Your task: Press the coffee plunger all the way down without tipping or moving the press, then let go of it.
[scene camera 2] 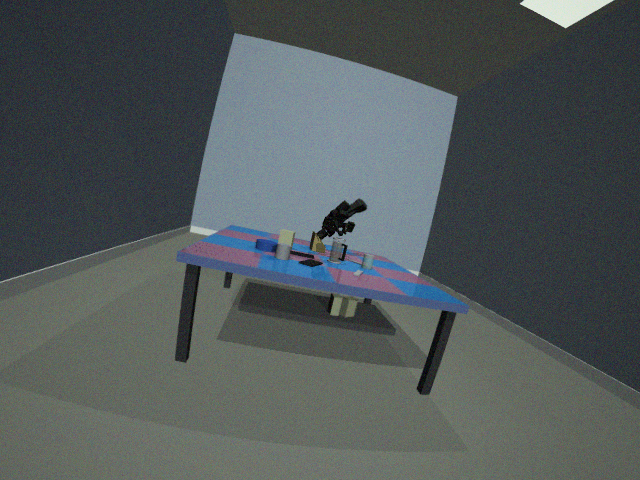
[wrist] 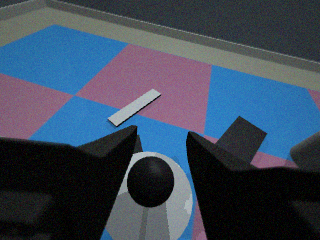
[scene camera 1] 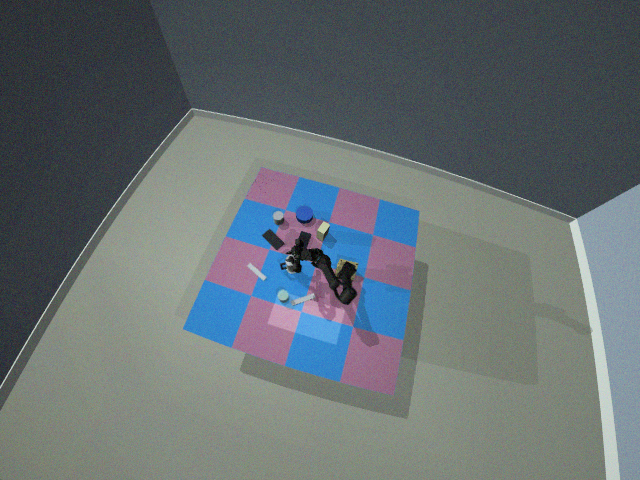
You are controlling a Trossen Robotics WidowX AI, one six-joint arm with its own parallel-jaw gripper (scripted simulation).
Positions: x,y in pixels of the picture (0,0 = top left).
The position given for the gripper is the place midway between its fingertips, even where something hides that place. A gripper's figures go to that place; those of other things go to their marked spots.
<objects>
The gripper (wrist: 162,134): 11 cm from the lens. A black slab (wrist: 242,139): 37 cm from the lens.
</objects>
